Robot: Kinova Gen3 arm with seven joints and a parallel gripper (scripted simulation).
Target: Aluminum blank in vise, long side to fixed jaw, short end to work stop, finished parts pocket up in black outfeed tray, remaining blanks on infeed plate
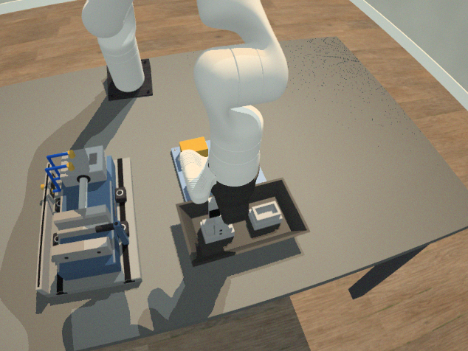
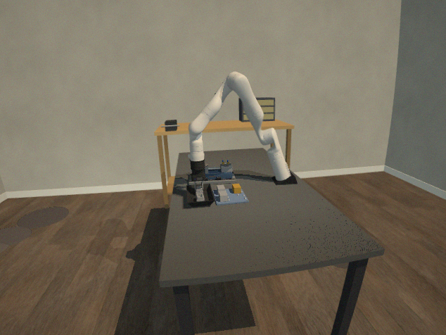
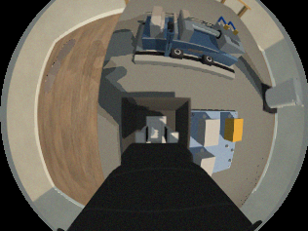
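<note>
The plain gray blank lies 120 mm behind my hand and 30 mm below it. Also, from my hand: yellow brass blank: 210 mm behind, 30 mm below, 10 mm to the right; then vise: 250 mm to the right, 90 mm behind, 20 mm below.
</note>
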